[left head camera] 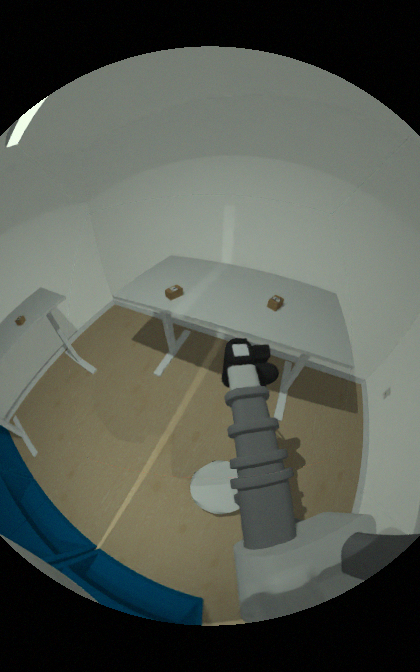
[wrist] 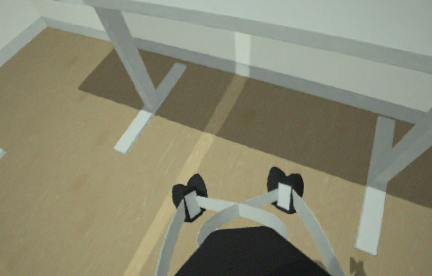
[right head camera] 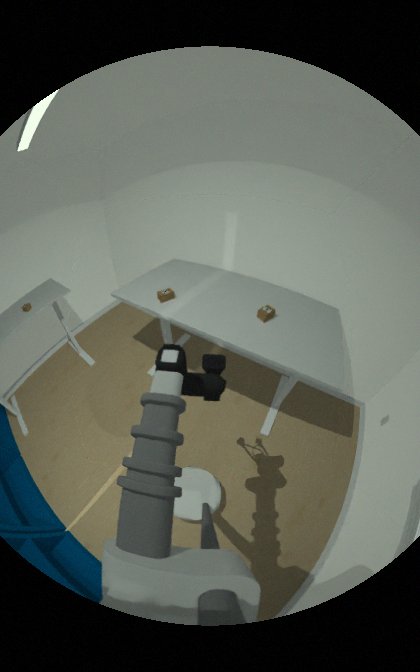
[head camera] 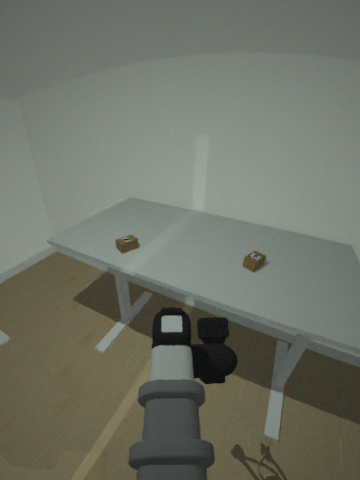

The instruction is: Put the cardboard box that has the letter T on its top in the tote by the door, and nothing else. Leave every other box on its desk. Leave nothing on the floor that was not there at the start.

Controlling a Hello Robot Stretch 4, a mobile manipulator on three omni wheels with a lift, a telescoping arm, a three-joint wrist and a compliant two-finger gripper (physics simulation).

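Places are measured from the robot's base along level axes (x ahead, y left, z up), in centimetres.
Pixels of known places: gripper, fingertip midpoint: (wrist: 236, 185).
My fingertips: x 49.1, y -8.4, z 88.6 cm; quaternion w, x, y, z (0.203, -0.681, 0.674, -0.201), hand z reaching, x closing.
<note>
Ahead of a thing's pixels: the offset from my fingertips to its top centre. "*": to the spot under its first point. Level surfaces: height alone.
Two cardboard boxes with white top labels rest on the long grey desk @(dz +3.7 cm) (head camera: 195, 260) (left head camera: 225, 295) (right head camera: 220, 305) (wrist: 320, 12). The left box @(dx +54.8, dy +30.3, dz +8.7 cm) (head camera: 127, 243) (left head camera: 174, 292) (right head camera: 165, 295) and the right box @(dx +41.2, dy -29.1, dz +8.7 cm) (head camera: 254, 261) (left head camera: 275, 302) (right head camera: 266, 313) stand well apart. Their letters are too blurred to read for certain. A third small box (left head camera: 20, 320) (right head camera: 27, 307) sits on a side desk at the far left. My gripper (wrist: 236, 185) is open and empty, tilted down over the floor in front of the long desk. Its fingers are hidden in the head views. No tote by a door can be identified.
The side desk (left head camera: 42, 300) (right head camera: 50, 290) stands along the left wall. A large blue object (left head camera: 145, 585) (right head camera: 60, 555) lies at the lower left. The long desk's left foot @(* dx +70.1, dy +54.2, dz -88.8 cm) (wrist: 134, 131) and right foot @(* dx +13.2, dy -55.0, dz -88.8 cm) (wrist: 371, 220) stand on the floor. A white round disc (left head camera: 212, 487) (right head camera: 200, 492) shows below the arm.
</note>
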